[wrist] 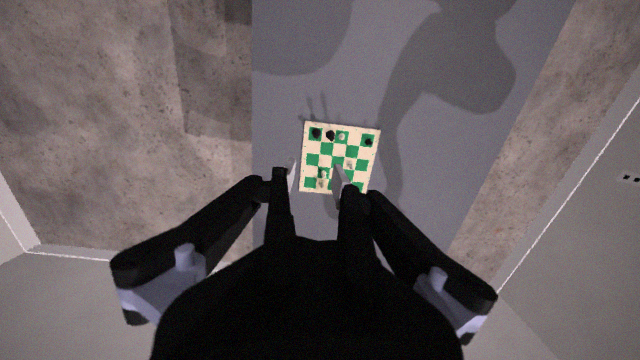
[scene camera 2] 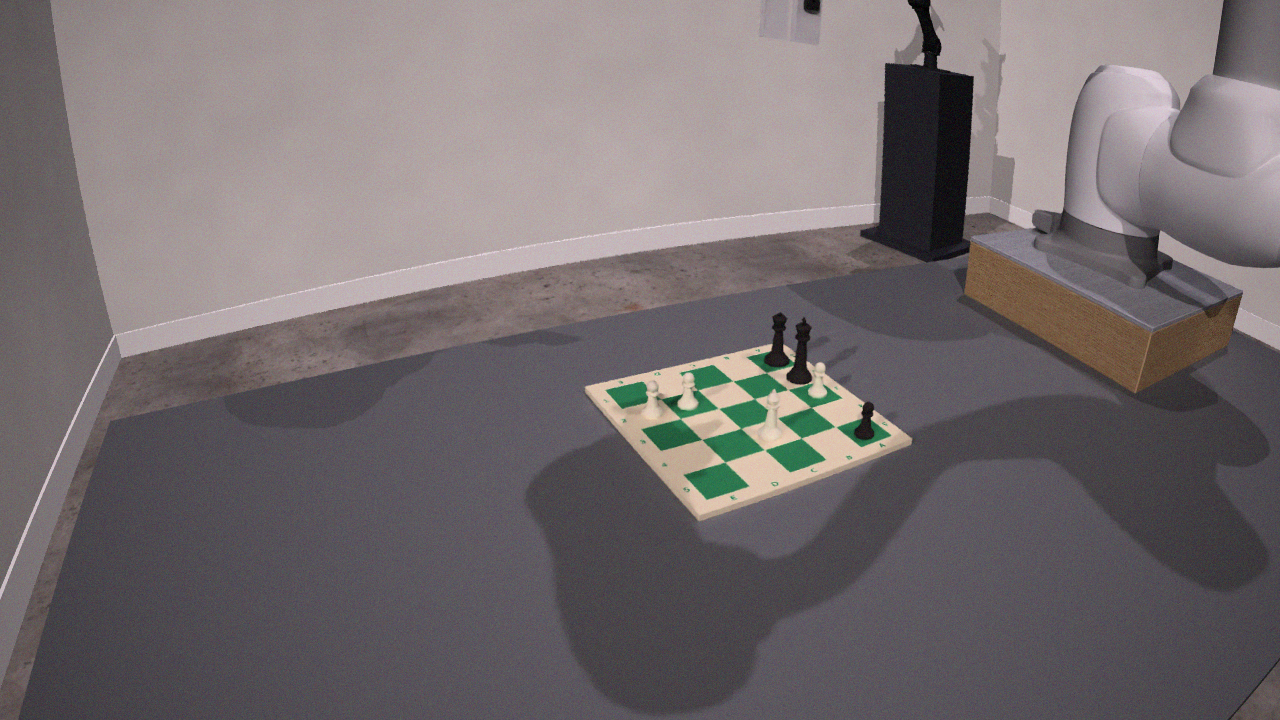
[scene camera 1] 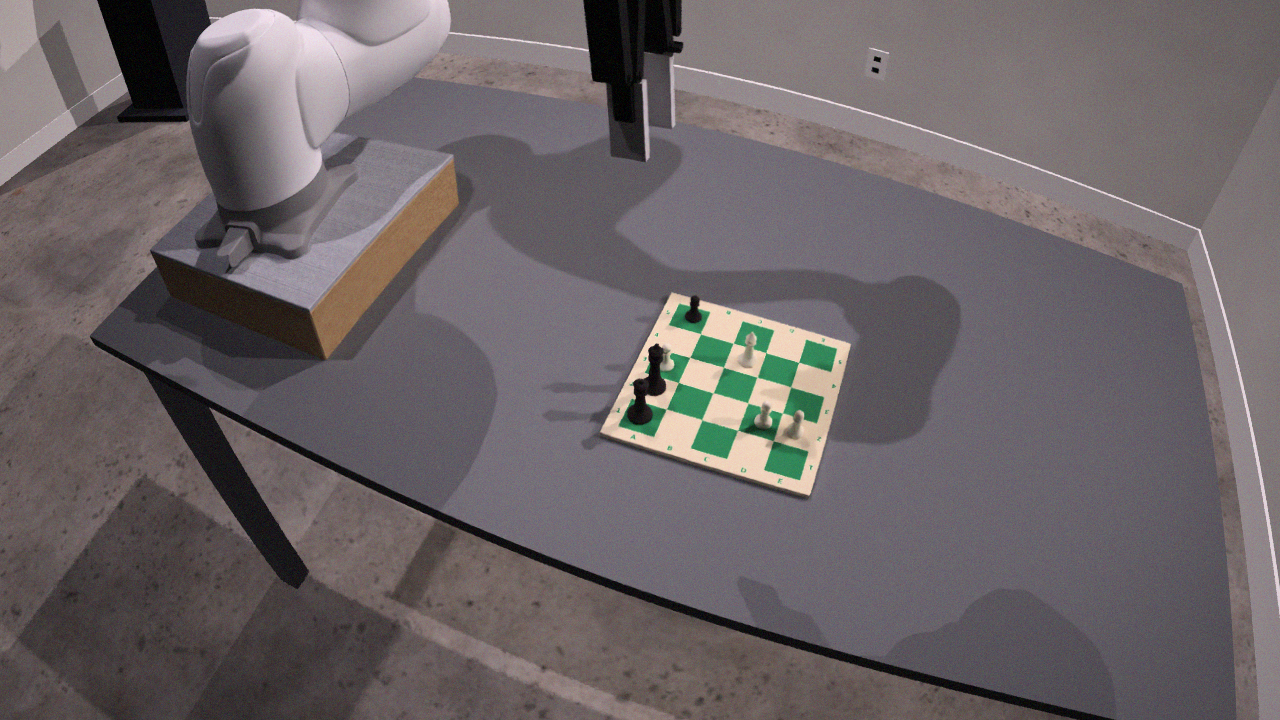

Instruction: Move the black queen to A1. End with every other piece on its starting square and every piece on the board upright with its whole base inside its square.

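Frame: origin at the arm's base, x ahead, y left, z up, level; centimetres.
Where they show: gripper, fingertip midpoint: (wrist: 313, 171) (scene camera 2: 788, 40) (scene camera 1: 644, 139); arm's base at its link origin: (scene camera 2: 1105, 257) (scene camera 1: 277, 209).
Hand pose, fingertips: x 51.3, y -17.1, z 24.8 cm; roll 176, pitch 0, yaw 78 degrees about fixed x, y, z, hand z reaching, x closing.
Note:
Each offset is from my fingertips to the top centre of the thing.
The black queen @(dx +0.4, dy +0.2, dz -27.4 cm) (scene camera 1: 640, 402) (scene camera 2: 778, 342) (wrist: 316, 133) stands upright on green corner square A1 of the chessboard @(dx +9.6, dy +6.1, dz -32.7 cm) (scene camera 1: 707, 460) (scene camera 2: 716, 510) (wrist: 301, 170); its base appears to lie inside the square. The black king @(dx +1.2, dy +4.2, dz -26.3 cm) (scene camera 1: 656, 371) (scene camera 2: 801, 353) (wrist: 330, 135) stands upright beside it on A2. A white pawn @(dx +1.8, dy +7.4, dz -29.5 cm) (scene camera 1: 665, 358) (scene camera 2: 818, 381) (wrist: 341, 136) is on A3 and a black pawn @(dx +3.8, dy +15.2, dz -29.5 cm) (scene camera 1: 693, 309) (scene camera 2: 865, 421) (wrist: 368, 142) on A5, both upright. My gripper (scene camera 1: 645, 139) (wrist: 313, 171) is partly open and empty, high above the table and away from the pieces. It does not show in scene camera 2.
A white bishop @(dx +10.5, dy +9.9, dz -28.3 cm) (scene camera 1: 749, 351) (scene camera 2: 771, 417) stands on C4, a white pawn @(dx +12.9, dy +1.7, dz -29.5 cm) (scene camera 1: 763, 416) (scene camera 2: 687, 392) on D2 and another white piece @(dx +16.3, dy +1.0, dz -29.5 cm) (scene camera 1: 795, 424) (scene camera 2: 652, 400) on E2. The arm's base sits on a wooden block (scene camera 1: 384, 268) (scene camera 2: 1056, 322) at the table's side.

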